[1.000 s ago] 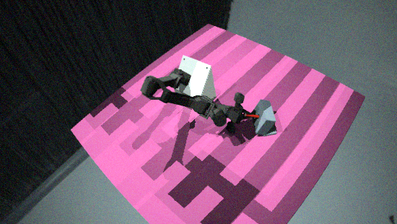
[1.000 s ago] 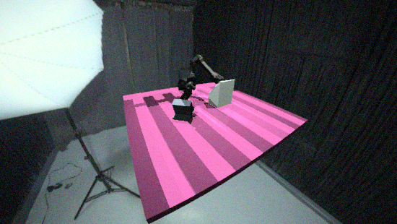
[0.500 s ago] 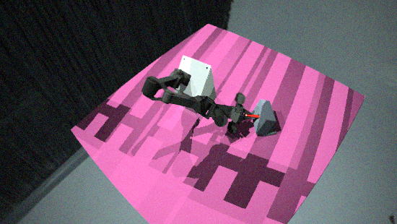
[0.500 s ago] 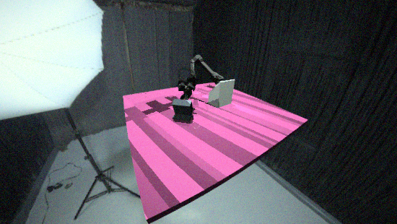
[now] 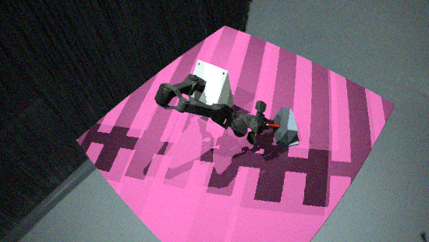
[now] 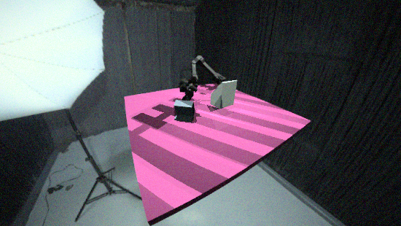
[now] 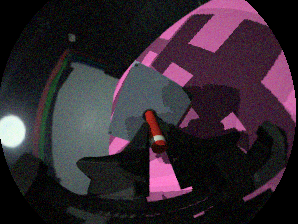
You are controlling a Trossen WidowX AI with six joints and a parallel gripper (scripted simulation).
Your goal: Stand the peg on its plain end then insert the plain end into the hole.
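My gripper tip is now 30 mm short of the grey sloped panel, 40 mm to the right of it and 30 mm above it. Also, from my gripper tip: peg 10 mm behind, 10 mm to the right, 10 mm above.
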